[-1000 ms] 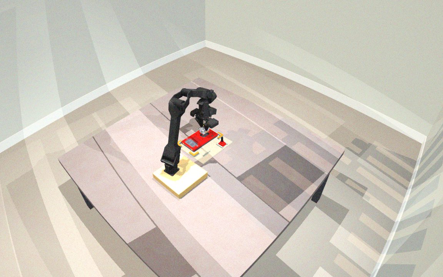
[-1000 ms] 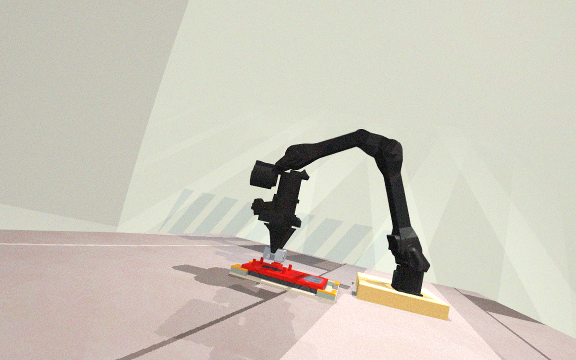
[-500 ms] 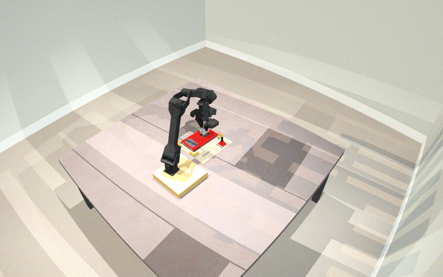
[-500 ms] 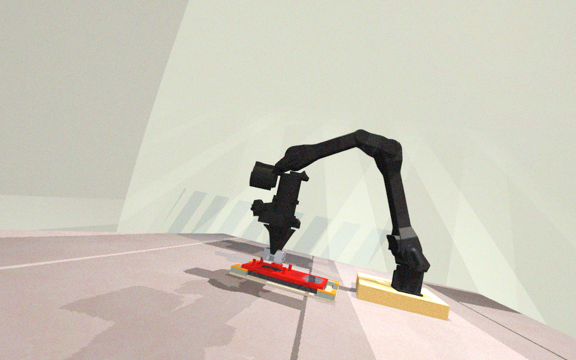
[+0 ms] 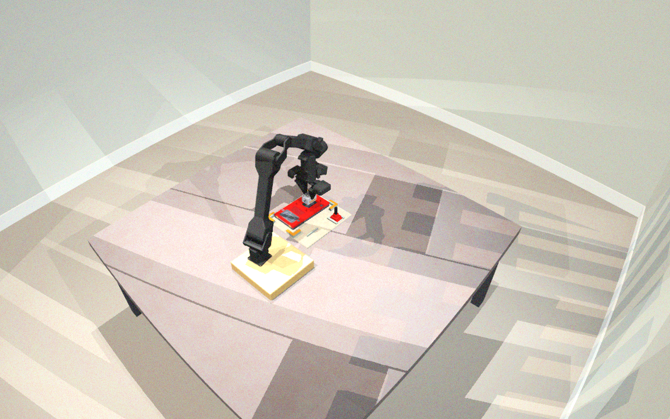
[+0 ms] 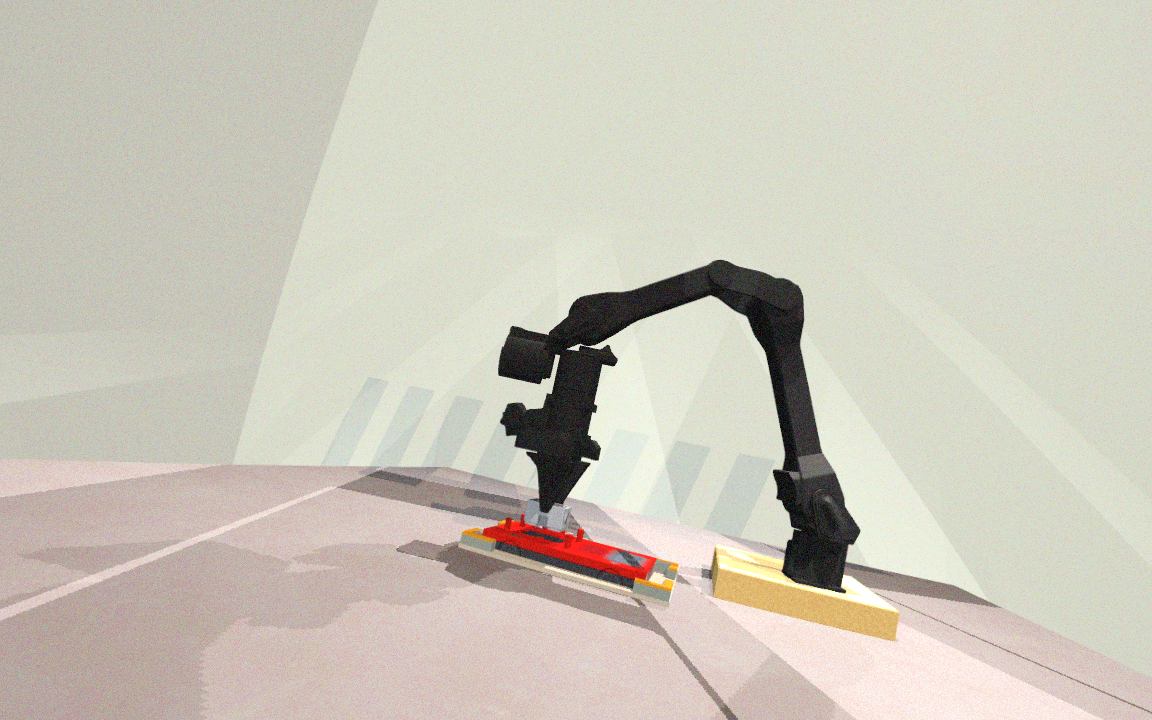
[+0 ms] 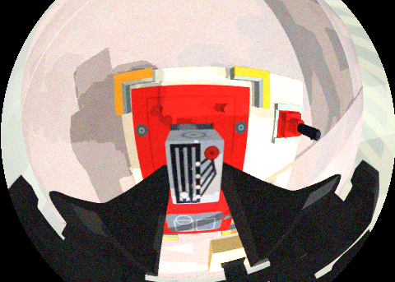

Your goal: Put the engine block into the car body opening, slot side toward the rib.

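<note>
Now: gripper tip 130 mm to the left of the black post and 20 mm above it. From my gripper tip the other things lie so: grey engine block (10 mm below).
</note>
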